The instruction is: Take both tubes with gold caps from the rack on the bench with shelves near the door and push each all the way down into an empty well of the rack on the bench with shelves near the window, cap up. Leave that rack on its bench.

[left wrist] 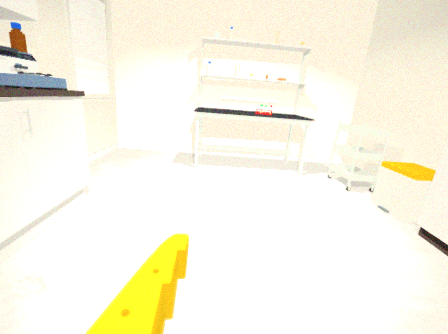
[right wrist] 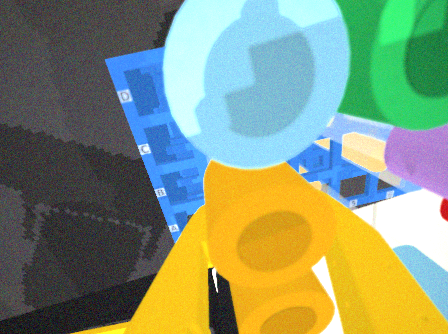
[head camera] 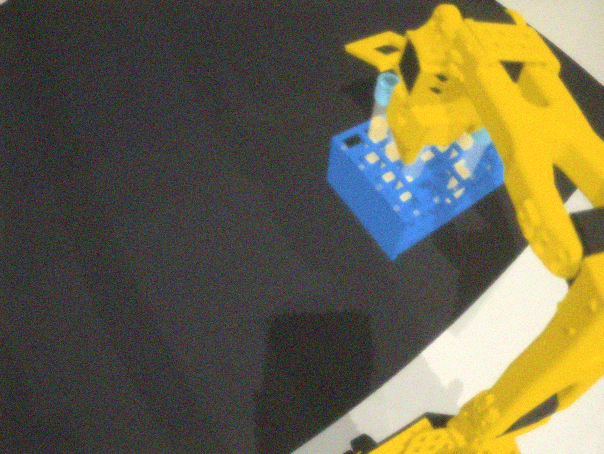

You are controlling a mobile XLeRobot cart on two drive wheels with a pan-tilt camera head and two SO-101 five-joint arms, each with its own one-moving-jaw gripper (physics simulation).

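Frame: origin at the left arm's base, x ahead, y left, z up, level; centimetres.
Seen in the pictures: left hand at its tool point: (left wrist: 187,250); right hand at its tool point: (right wrist: 215,215) (head camera: 409,157).
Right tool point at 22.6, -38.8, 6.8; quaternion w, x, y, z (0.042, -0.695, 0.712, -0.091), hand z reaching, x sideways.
Note:
Offsets run from my right tool point to a thing's top centre, as dx, dy, dz. "spot": to the spot under its first point.
A blue rack @(+1.6, -7.3, -2.4) (head camera: 360,200) (right wrist: 131,117) stands on the dark bench top. Two gold caps, one @(+2.3, -0.9, +3.9) (right wrist: 225,220) nearer the rack's middle and the other @(spot: +0.5, -0.3, +3.7) (right wrist: 240,316) below it in the right wrist view, show between the jaws of my right gripper (head camera: 409,156) (right wrist: 267,206). The jaws stand apart on either side of them, so it is open; its tips are partly hidden by the upper cap. The head camera's view of the gold caps is blocked by the gripper. My left gripper (left wrist: 182,242) shows one notched jaw and is fully open. A small red rack (left wrist: 264,113) stands on a far bench with shelves.
A light blue cap @(+4.4, -0.8, +3.9) (head camera: 387,82) (right wrist: 187,70) rises close beside the gold ones. Green @(spot: +3.9, -2.3, +3.8) (right wrist: 387,100), purple @(spot: +2.4, -4.3, +2.7) (right wrist: 417,160) and red (right wrist: 444,209) caps crowd the right. Another light blue cap @(-1.8, -5.3, +3.9) (head camera: 481,136) (right wrist: 420,267) stands near the arm. In the left wrist view are a cart (left wrist: 358,150) and counter (left wrist: 45,150).

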